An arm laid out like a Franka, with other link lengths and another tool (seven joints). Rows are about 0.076 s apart.
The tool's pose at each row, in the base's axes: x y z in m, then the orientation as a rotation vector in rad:
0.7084 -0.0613 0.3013 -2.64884 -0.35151 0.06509
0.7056 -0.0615 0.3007 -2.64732 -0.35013 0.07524
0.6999 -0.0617 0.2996 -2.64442 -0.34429 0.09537
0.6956 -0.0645 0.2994 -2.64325 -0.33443 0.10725
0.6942 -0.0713 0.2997 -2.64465 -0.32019 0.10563
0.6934 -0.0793 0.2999 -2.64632 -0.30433 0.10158
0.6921 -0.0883 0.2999 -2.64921 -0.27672 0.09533
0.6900 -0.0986 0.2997 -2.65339 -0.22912 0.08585
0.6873 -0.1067 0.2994 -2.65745 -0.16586 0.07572
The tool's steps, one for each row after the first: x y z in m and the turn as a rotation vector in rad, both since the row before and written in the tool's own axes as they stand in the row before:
-0.0028 -0.0002 0.0007 0.00240 -0.00676 0.00251
-0.0056 -0.0007 0.0015 0.00494 -0.01288 0.00718
-0.0049 0.0015 -0.0005 0.00315 -0.00648 0.00879
-0.0031 0.0054 -0.0031 0.00037 0.00367 0.00983
-0.0027 0.0066 -0.0036 0.00011 0.00565 0.01058
-0.0033 0.0075 -0.0039 0.00005 0.00926 0.01857
-0.0042 0.0087 -0.0042 0.00035 0.01503 0.03219
-0.0041 0.0068 -0.0031 0.00091 0.01821 0.04313

